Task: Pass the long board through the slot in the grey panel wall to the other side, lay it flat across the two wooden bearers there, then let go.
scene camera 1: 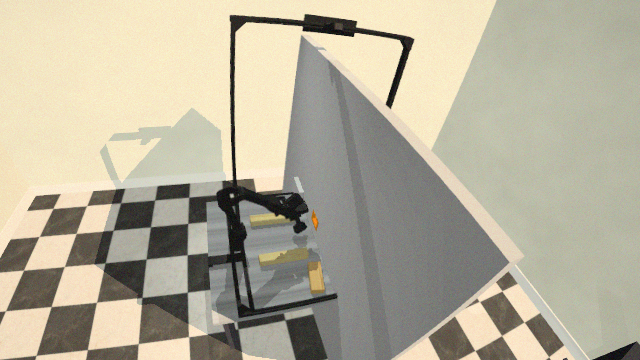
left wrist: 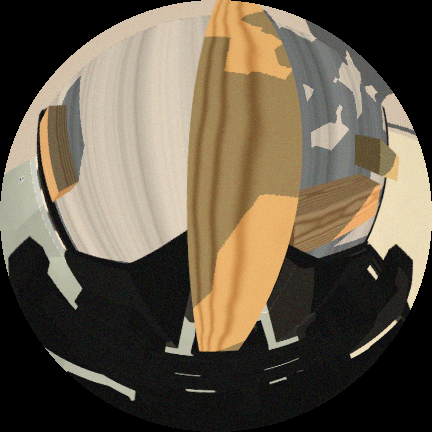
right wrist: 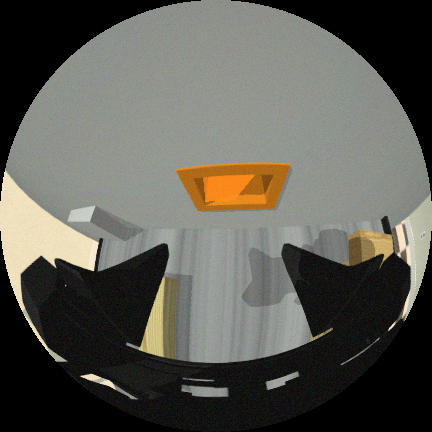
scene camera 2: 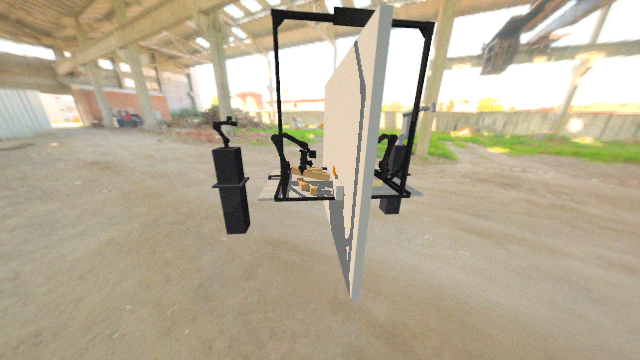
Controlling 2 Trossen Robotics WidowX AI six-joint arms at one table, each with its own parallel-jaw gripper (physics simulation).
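Frame: origin at the left arm's base, x left, y back, z up, level; millimetres.
Where they show: left gripper, between the fingertips: (left wrist: 224,232) (scene camera 2: 302,174); right gripper, between the fingertips: (scene camera 1: 304,219) (right wrist: 227,250); right arm's base, origin of its link: (scene camera 1: 236,246) (scene camera 2: 383,177).
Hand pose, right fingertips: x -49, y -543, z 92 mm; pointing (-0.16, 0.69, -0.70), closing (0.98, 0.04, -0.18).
Things, the pixels of their top centre, and the offset from my right fingertips. "spot": a spot on its surface instead.
- orange-framed slot, a spot on its surface: (right wrist: 232,169) spot: dy +58, dx +6, dz +21 mm
- wooden block, centre of its top: (right wrist: 380,247) (scene camera 1: 316,275) dy -13, dx +303, dz -73 mm
The long board (scene camera 2: 321,176) (left wrist: 245,125) is on the near side of the grey panel wall (scene camera 1: 400,200) (scene camera 2: 345,120) (right wrist: 215,90). My left gripper (scene camera 2: 302,172) (left wrist: 224,232) is shut on it. In scene camera 2, the board's right end is close to the wall, near the orange-framed slot (scene camera 1: 315,220) (scene camera 2: 334,170) (right wrist: 232,169). No board shows in the slot in the right wrist view. My right gripper (scene camera 1: 303,216) (right wrist: 227,250) is open and empty, facing the slot from the other side. Two bearers, one (scene camera 1: 265,220) (right wrist: 170,315) and another (scene camera 1: 284,257), lie on that side, partly hidden by the right gripper in the right wrist view.
A wooden block (scene camera 1: 316,277) (right wrist: 375,247) lies against the wall on the bearers' side. Smaller wooden blocks (scene camera 2: 303,185) (scene camera 2: 313,190) lie on the board's side. A pale block (scene camera 1: 298,184) (scene camera 2: 339,192) (right wrist: 105,222) adjoins the wall. A black frame (scene camera 1: 232,100) (scene camera 2: 278,75) surrounds the workspace.
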